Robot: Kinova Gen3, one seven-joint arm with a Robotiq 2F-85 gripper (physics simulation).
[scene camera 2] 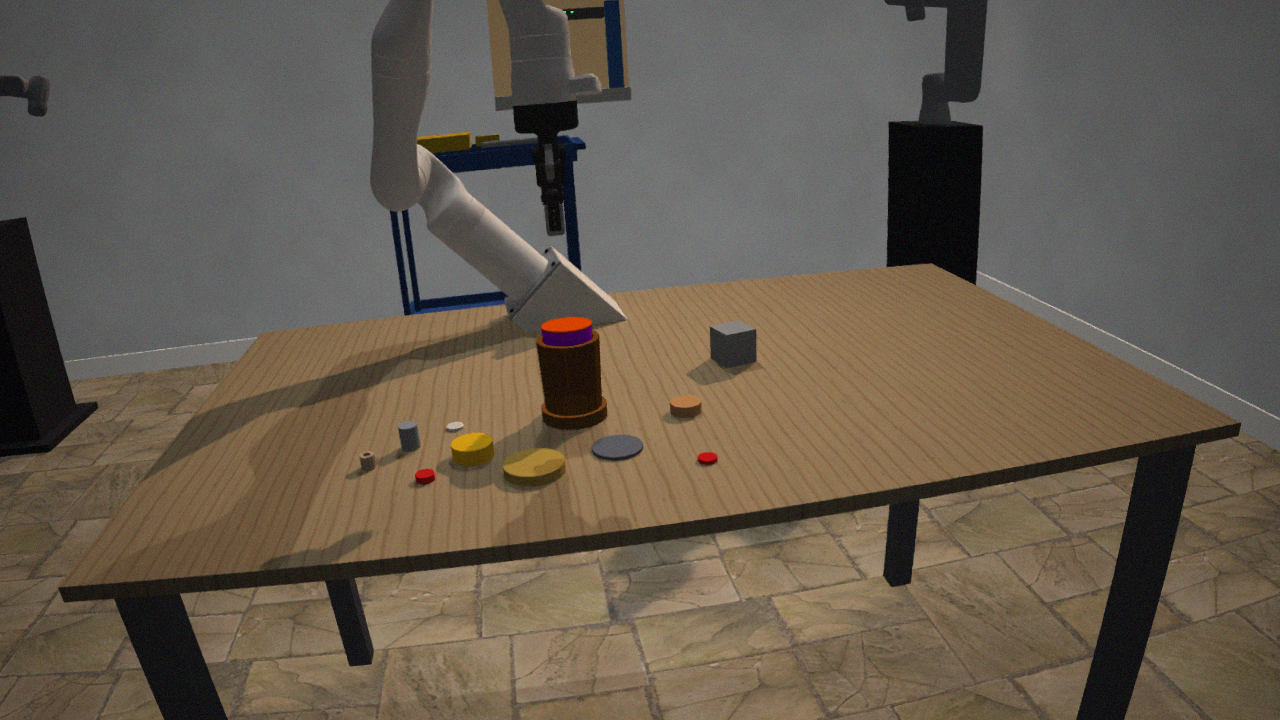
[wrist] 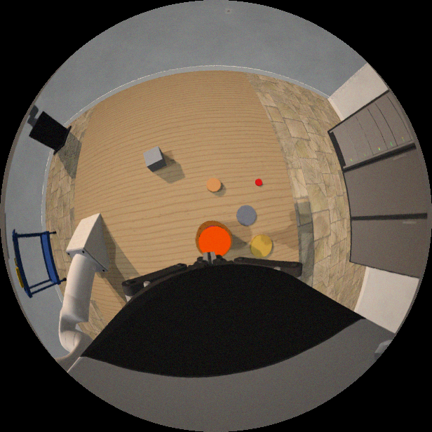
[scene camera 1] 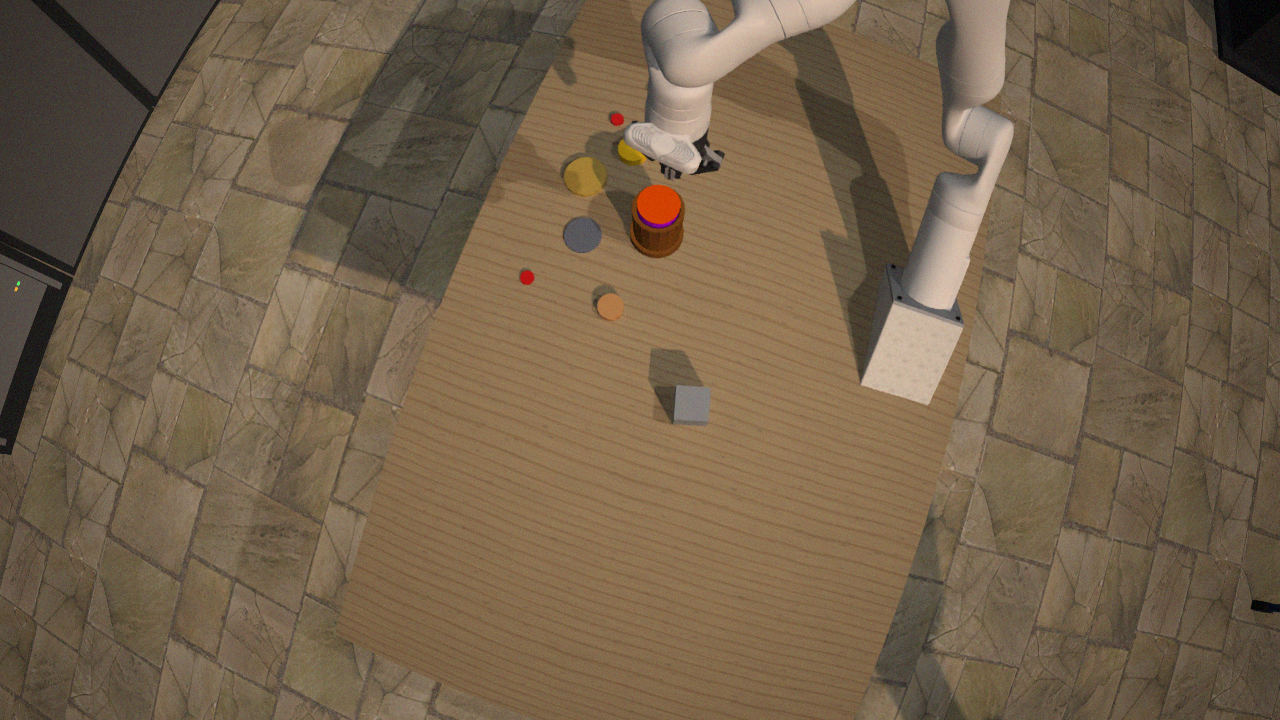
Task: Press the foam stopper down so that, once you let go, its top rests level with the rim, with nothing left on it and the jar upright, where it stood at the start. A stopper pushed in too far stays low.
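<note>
The brown jar (scene camera 1: 657,241) (scene camera 2: 571,376) (wrist: 199,231) stands upright on the table. The foam stopper (scene camera 1: 658,205) (scene camera 2: 566,328) (wrist: 215,241) sits in its mouth, with an orange-red top and a purple side. In the scene camera 2 view its top stands above the jar's rim, with a purple band showing; nothing rests on it. My gripper (scene camera 2: 554,231) (wrist: 209,259) is shut and empty, pointing down. It is well above the stopper and clear of it. In the wrist view the fingertips overlap the near edge of the stopper's top.
Near the jar lie a grey disc (scene camera 1: 582,234) (scene camera 2: 617,446), a pale yellow disc (scene camera 1: 584,176) (scene camera 2: 534,466), a yellow cylinder (scene camera 2: 471,449), an orange disc (scene camera 1: 610,307) (scene camera 2: 685,406) and red discs (scene camera 1: 527,277) (scene camera 2: 425,476). A grey cube (scene camera 1: 691,404) (scene camera 2: 733,344) stands farther off.
</note>
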